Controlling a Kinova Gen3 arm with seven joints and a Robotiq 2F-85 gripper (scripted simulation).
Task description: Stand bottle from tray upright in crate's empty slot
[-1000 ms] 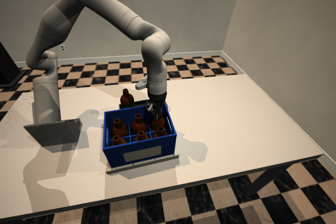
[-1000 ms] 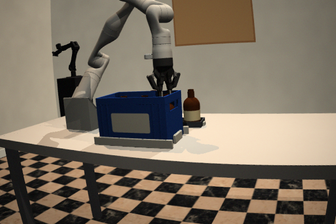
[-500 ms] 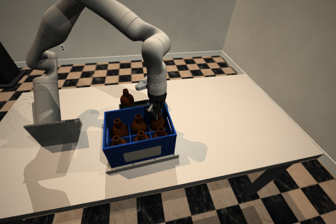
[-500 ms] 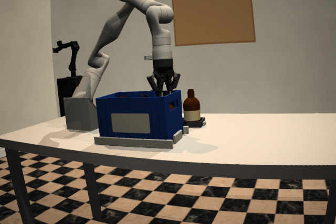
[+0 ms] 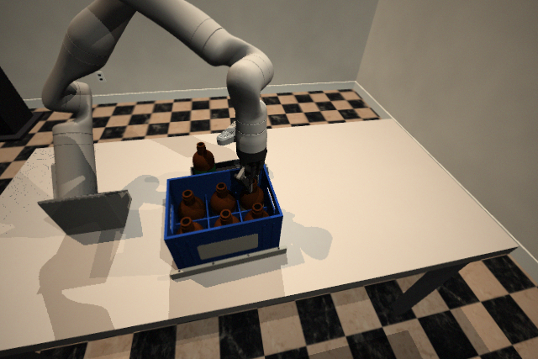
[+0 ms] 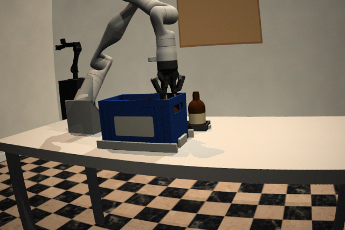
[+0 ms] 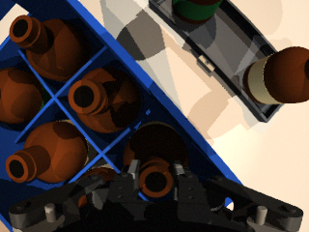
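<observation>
My gripper is now 8 cm past the crate, 5 cm to the left of it and 7 cm above it. Also, from my hand: dark tray (6 cm behind, 19 cm to the left, 15 cm below).
</observation>
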